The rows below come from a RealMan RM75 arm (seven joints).
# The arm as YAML. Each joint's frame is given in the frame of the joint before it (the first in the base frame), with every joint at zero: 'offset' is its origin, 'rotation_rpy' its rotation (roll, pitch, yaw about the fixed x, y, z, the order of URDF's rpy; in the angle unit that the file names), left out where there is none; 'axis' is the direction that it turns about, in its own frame. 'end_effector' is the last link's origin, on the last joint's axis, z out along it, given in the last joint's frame.
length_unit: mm
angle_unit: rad
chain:
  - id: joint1
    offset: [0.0, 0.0, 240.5]
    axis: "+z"
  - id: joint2
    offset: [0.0, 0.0, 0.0]
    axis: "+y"
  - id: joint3
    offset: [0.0, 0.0, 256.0]
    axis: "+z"
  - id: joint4
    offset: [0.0, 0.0, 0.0]
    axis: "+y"
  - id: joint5
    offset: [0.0, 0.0, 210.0]
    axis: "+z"
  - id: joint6
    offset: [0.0, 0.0, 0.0]
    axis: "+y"
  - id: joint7
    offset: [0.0, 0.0, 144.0]
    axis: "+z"
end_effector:
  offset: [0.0, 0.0, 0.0]
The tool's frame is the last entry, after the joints.
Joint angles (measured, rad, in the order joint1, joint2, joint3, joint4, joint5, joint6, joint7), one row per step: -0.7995, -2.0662, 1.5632, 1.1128, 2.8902, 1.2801, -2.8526; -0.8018, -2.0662, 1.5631, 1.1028, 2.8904, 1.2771, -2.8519; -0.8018, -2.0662, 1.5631, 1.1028, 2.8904, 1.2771, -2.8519; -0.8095, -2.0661, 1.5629, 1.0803, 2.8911, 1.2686, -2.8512; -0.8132, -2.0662, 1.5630, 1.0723, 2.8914, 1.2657, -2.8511; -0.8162, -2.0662, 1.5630, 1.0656, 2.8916, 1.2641, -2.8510; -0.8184, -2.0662, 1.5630, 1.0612, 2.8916, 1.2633, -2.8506; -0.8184, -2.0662, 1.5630, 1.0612, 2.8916, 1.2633, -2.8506; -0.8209, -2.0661, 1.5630, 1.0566, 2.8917, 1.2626, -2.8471; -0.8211, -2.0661, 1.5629, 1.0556, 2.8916, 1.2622, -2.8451
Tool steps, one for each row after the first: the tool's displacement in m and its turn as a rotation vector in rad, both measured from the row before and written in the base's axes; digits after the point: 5 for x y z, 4 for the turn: -0.00150, 0.00019, -0.00077, -0.0020, 0.0026, 0.0038; 0.00000, 0.00000, 0.00000, 0.0000, 0.0000, 0.0000; -0.00223, 0.00104, -0.00165, -0.0029, 0.0052, 0.0052; -0.00038, 0.00047, -0.00065, -0.0012, 0.0019, 0.0010; -0.00044, 0.00030, -0.00050, -0.0014, 0.0019, 0.0016; -0.00021, 0.00020, -0.00034, -0.0013, 0.0014, 0.0008; 0.00000, 0.00000, 0.00000, 0.0000, 0.0000, 0.0000; -0.00017, 0.00025, -0.00030, -0.0032, 0.0029, -0.0013; -0.00015, 0.00002, -0.00007, -0.0014, 0.0008, -0.0009
